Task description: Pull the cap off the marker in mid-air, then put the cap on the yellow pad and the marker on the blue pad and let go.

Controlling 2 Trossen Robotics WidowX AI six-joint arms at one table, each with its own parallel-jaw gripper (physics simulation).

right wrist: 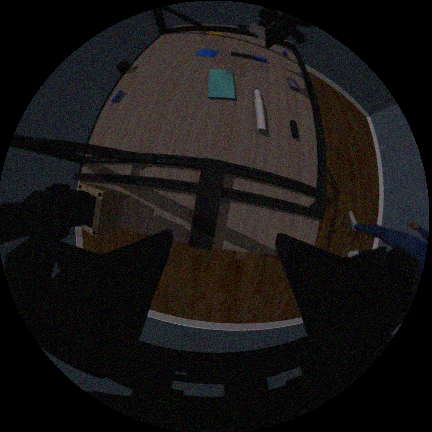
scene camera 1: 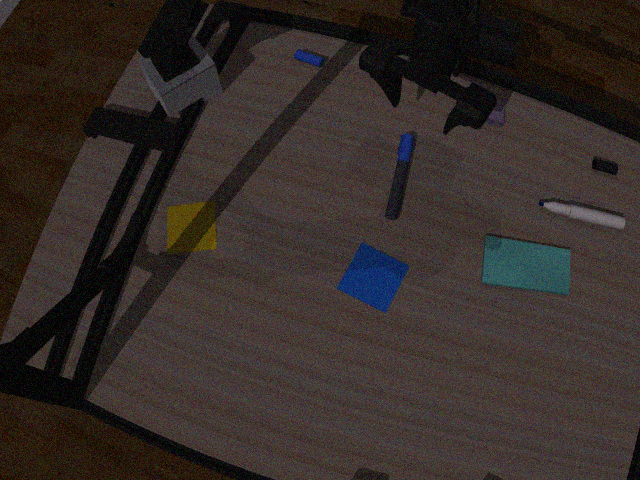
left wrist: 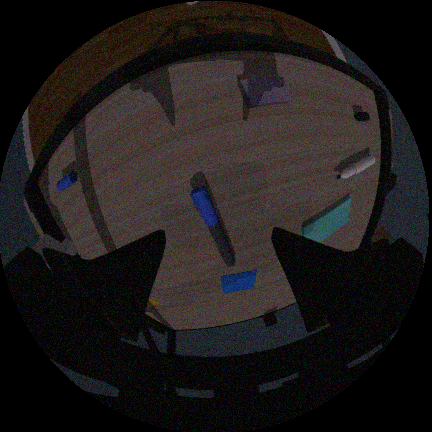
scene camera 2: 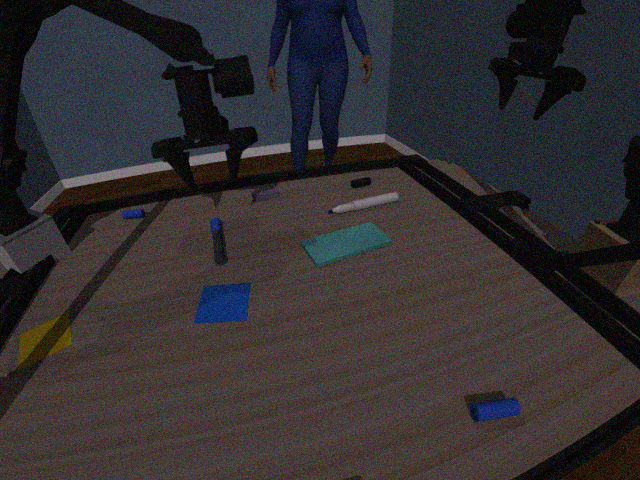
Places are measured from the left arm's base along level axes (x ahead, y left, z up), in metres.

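Where they show: left gripper, fingertip midpoint: (right wrist: 268,46) (scene camera 1: 420,118) (left wrist: 219,234) (scene camera 2: 213,187); right gripper, fingertip midpoint: (right wrist: 225,237) (scene camera 2: 517,114); left arm's base, link origin: (scene camera 1: 175,60) (left wrist: 48,272) (scene camera 2: 16,224); right arm's base, link origin: (right wrist: 85,208) (scene camera 2: 633,234).
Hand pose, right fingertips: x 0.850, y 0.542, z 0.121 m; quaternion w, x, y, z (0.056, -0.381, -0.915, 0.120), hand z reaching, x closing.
Things, the pixels of their top centre, and the offset from my right fingertips.
- dark grey body, top centre: (left wrist: 218,236) (scene camera 1: 400,173) (scene camera 2: 216,235) (right wrist: 248,54) dz -0.190, dx -0.506, dy -0.355 m
- blue cap, top centre: (left wrist: 204,209) (scene camera 1: 405,146) (scene camera 2: 214,223) dz -0.190, dx -0.537, dy -0.321 m
- blue pad, top centre: (scene camera 1: 373,277) (scene camera 2: 223,302) (left wrist: 238,282) (right wrist: 206,52) dz -0.208, dx -0.406, dy -0.477 m
- yellow pad, top centre: (scene camera 1: 191,227) (scene camera 2: 45,339) (right wrist: 215,33) dz -0.208, dx -0.618, dy -0.652 m
- teal slab, top centre: (scene camera 1: 528,265) (scene camera 2: 346,240) (left wrist: 329,224) (right wrist: 220,81) dz -0.200, dx -0.280, dy -0.276 m
- white pen, top centre: (scene camera 1: 584,211) (scene camera 2: 363,199) (left wrist: 361,167) (right wrist: 259,103) dz -0.186, dx -0.285, dy -0.135 m
- black cylinder, top centre: (scene camera 1: 607,164) (scene camera 2: 361,178) (left wrist: 365,116) (right wrist: 295,126) dz -0.188, dx -0.320, dy -0.029 m
- purple block, top centre: (left wrist: 268,89) (scene camera 1: 487,109) (scene camera 2: 264,190) (right wrist: 293,82) dz -0.193, dx -0.520, dy -0.154 m
The marker has a dark grey body (scene camera 1: 397,191) (scene camera 2: 219,249) (left wrist: 223,245) with a blue cap (scene camera 1: 405,146) (scene camera 2: 216,225) (left wrist: 204,205) on its end. It lies on the table; it also shows far off in the right wrist view. The blue pad (scene camera 1: 373,277) (scene camera 2: 223,303) (left wrist: 239,282) (right wrist: 206,53) and yellow pad (scene camera 1: 180,219) (scene camera 2: 36,335) (right wrist: 215,34) are bare. My left gripper (scene camera 1: 420,119) (scene camera 2: 211,183) (left wrist: 219,234) is open and empty, above the table near the cap end. My right gripper (scene camera 2: 519,113) (right wrist: 225,237) is open and empty, high beyond the table's edge.
A teal slab (scene camera 1: 526,264) (scene camera 2: 346,243), a white pen (scene camera 1: 584,213) (scene camera 2: 364,203), a black cylinder (scene camera 1: 604,165) (scene camera 2: 360,182) and a purple block (scene camera 1: 496,116) (scene camera 2: 266,193) lie on the table. Blue cylinders (scene camera 1: 309,57) (scene camera 2: 495,409) lie near opposite edges. Black frame bars border the table.
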